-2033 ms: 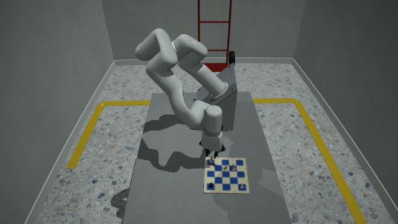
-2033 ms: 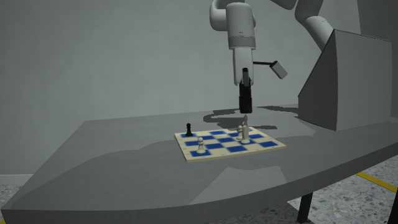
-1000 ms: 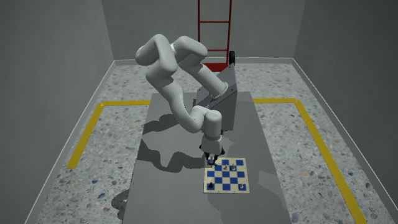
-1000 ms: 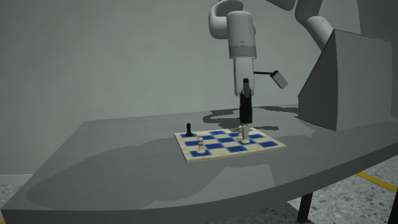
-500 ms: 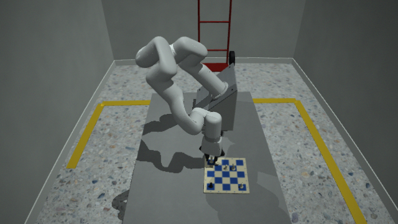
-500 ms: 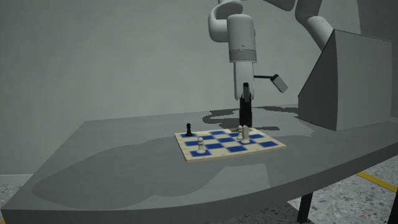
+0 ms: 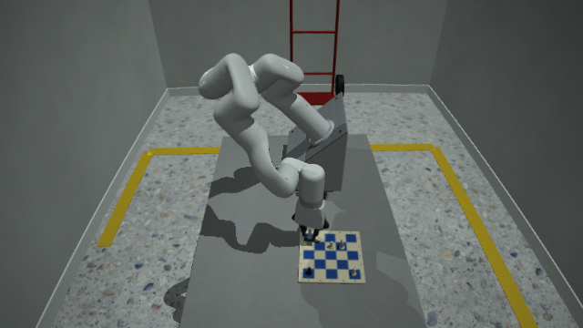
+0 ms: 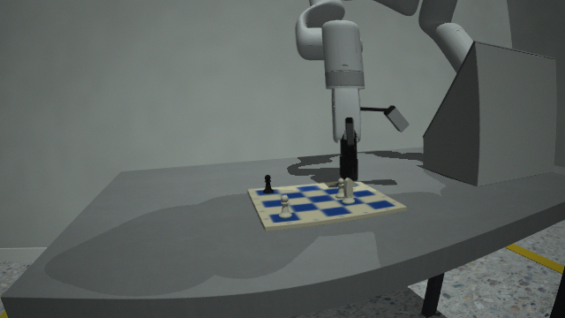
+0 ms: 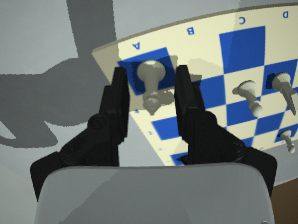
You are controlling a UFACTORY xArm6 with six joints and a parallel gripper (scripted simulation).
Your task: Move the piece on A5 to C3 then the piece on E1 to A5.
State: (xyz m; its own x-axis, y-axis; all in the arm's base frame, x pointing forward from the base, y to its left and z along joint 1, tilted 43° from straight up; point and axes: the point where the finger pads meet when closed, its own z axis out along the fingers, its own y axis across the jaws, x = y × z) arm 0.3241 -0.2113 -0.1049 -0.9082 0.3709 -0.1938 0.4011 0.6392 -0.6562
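The chessboard is 9 cm ahead of my hand, 6 cm to the left of it and 4 cm below it. Also, from my hand: tall pale piece: 5 cm ahead, 11 cm to the left, 2 cm below; then black pawn: 15 cm ahead, 2 cm to the right, 2 cm below.
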